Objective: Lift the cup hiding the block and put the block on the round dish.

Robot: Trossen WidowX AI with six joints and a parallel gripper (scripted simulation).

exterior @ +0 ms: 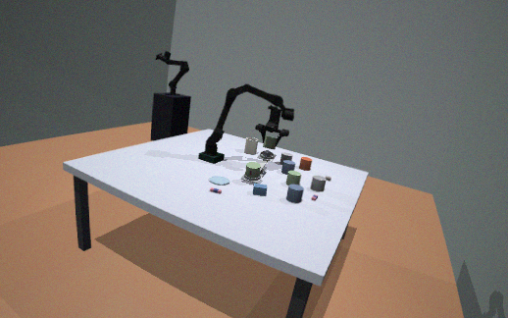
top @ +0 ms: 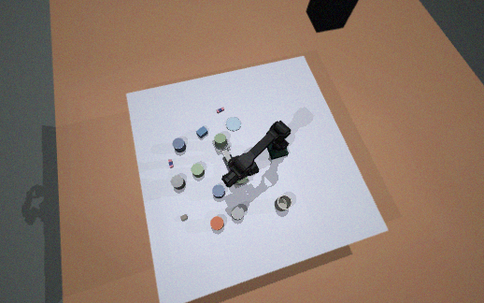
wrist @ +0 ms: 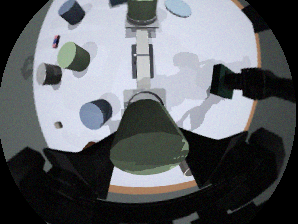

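Right now my gripper tip is 1 cm to the left of the grey block and 5 cm above it. From my gripper tip the other things lie so: beige cup (20 cm behind, 18 cm to the left, 10 cm below); orange cup (19 cm ahead, 17 cm to the left, 10 cm below); blue block (14 cm ahead, 37 cm to the right, 12 cm below).
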